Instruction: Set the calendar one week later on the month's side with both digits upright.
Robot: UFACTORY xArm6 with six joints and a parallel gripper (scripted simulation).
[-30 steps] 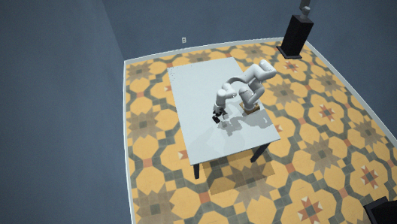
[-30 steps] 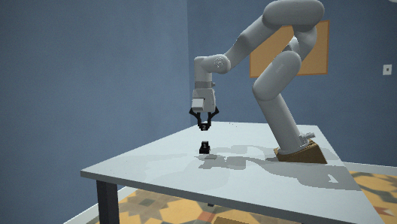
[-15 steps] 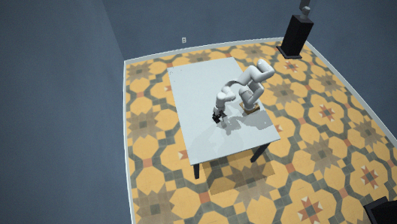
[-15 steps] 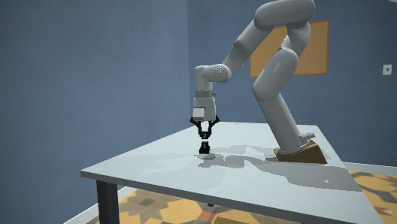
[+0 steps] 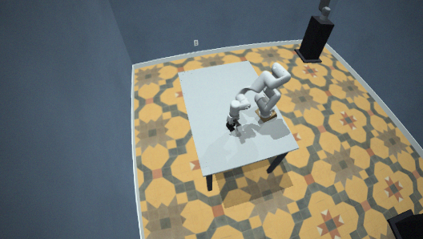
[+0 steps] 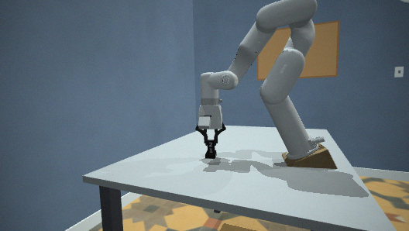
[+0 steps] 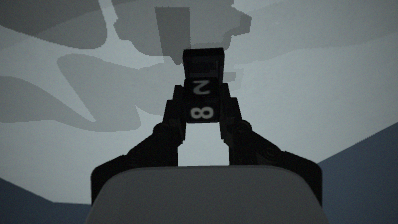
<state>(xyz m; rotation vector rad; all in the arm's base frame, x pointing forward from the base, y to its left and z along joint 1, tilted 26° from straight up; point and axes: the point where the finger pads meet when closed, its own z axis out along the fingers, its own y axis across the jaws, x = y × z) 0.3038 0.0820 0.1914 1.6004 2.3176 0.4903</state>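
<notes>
My hand is 6 cm above the black calendar tray, 1 cm to the left of it and 1 cm short of it.
</notes>
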